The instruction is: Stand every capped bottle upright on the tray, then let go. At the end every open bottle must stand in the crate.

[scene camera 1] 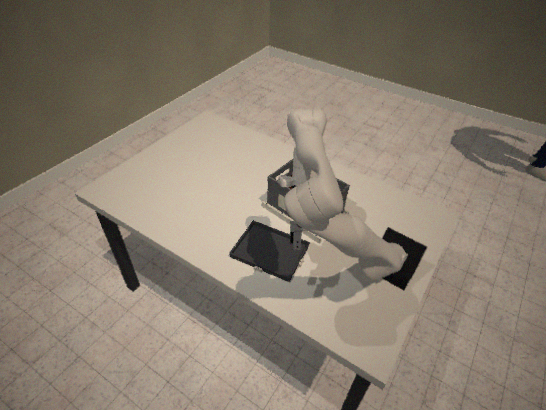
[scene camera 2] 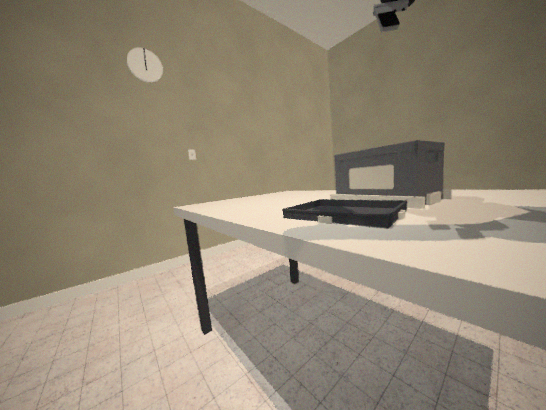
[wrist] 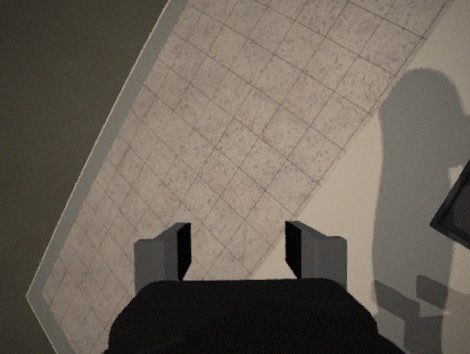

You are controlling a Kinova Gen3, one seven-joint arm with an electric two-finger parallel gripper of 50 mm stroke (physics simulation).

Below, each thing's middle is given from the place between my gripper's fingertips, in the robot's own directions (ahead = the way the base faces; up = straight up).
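The dark tray [scene camera 1: 260,245] is 300 mm below my hand, and it is also 140 mm to the right of it and 190 mm ahead of it. Going by their middles, of the things named here the dark tray is the nearest to my hand. As for the grey crate [scene camera 2: 415,168], I see it a good way below my hand, some way ahead of it and far to the right of it.
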